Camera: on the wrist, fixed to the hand. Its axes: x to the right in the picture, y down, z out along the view.
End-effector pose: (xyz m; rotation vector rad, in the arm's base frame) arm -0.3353 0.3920 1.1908 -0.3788 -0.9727 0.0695
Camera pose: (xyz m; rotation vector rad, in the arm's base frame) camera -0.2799 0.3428 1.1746 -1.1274 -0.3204 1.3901
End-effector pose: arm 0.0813 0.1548 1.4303 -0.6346 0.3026 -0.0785
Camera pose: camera 0.0687 0.0876 1.3974 -0.3315 0.8855 1.3916
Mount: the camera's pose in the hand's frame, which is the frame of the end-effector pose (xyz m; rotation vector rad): 0.0074 -0.0342 -0.0673 -0.0825 0.1602 1.5654
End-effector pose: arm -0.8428 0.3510 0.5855 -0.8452 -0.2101 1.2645
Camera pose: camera -0.7761 0.3261 0.5594 -1.1975 0.6892 2.6024
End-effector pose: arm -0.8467 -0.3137 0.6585 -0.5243 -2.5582 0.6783
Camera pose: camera -0.8275 -0.3130 0.7319 -2.4815 -1.5673 0.8565
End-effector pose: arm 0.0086 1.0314 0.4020 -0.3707 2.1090 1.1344
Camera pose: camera -0.0082 0.9575 0.4007 -1.2477 -1.9952 -1.6803
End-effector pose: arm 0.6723 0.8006 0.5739 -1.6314 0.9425 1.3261
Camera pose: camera 0.7300 0.7517 0.5790 0.7133 -2.1127 -1.8101
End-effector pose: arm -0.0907 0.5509 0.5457 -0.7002 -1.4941 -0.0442
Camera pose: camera -0.0450 0.4960 0.5713 -1.7006 -0.4778 0.9952
